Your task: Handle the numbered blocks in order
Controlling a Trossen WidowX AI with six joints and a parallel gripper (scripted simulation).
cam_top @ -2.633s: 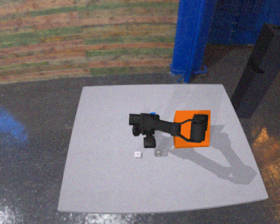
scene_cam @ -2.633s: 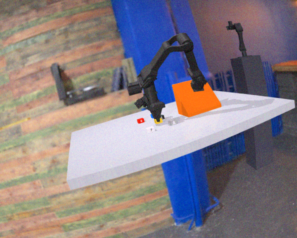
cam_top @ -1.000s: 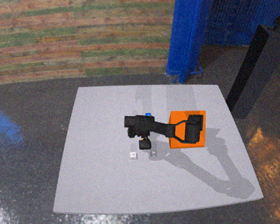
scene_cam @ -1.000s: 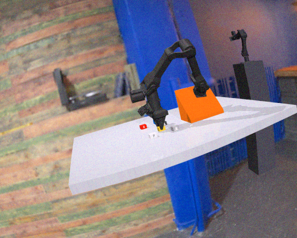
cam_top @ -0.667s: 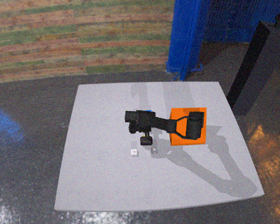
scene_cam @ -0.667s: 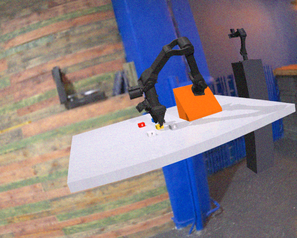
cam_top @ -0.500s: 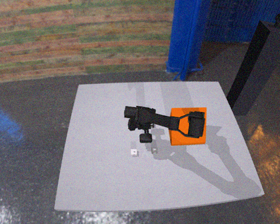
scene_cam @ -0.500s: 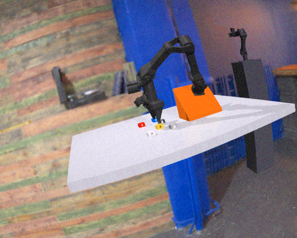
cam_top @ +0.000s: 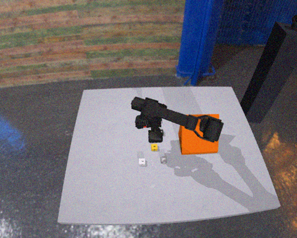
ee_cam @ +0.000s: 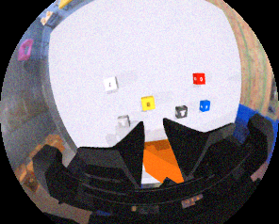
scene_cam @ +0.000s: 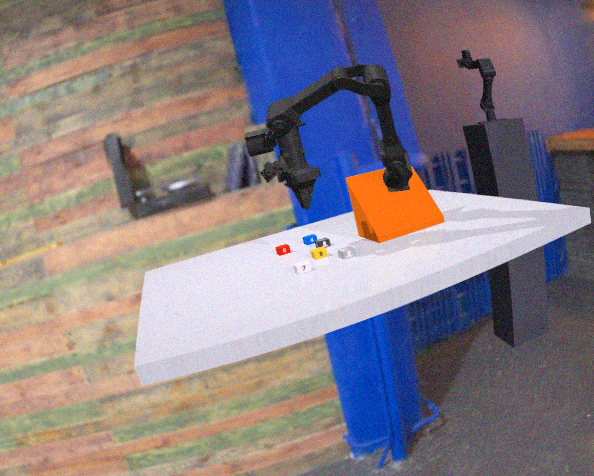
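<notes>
My gripper tip is 6 cm past the grey block, 7 cm to the right of it and 11 cm above it. From my gripper tip the other things lie so: yellow block (1 cm behind, 11 cm below); then white block (5 cm ahead, 9 cm to the left, 11 cm below); then black block (3 cm behind, 10 cm to the right, 11 cm below).
</notes>
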